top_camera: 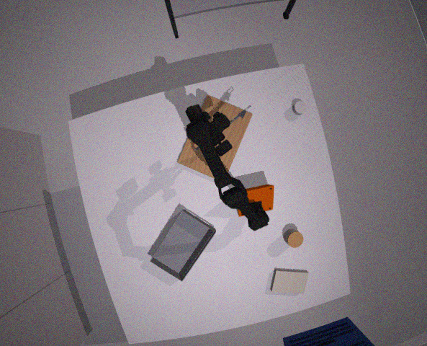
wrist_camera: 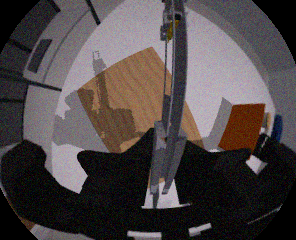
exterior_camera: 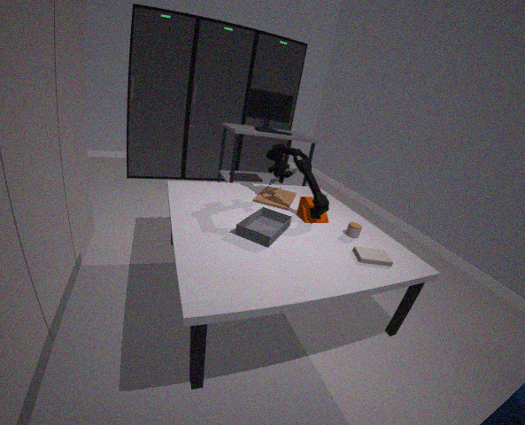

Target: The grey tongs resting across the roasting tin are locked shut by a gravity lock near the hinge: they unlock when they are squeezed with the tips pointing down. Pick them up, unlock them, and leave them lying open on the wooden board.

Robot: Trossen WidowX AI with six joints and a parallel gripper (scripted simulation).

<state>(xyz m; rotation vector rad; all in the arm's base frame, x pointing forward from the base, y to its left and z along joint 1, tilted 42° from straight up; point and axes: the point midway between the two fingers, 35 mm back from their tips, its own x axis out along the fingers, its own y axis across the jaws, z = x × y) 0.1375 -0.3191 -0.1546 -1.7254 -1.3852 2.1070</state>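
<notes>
Now: gripper tip 11 cm above the wooden board and 1 cm short of it. From my gripper tip the other things lie so: grey roasting tin 49 cm to the left, 24 cm ahead, 9 cm below; then cork-topped pot 53 cm to the left, 30 cm behind, 8 cm below; then pale flat block 77 cm to the left, 27 cm behind, 10 cm below.
</notes>
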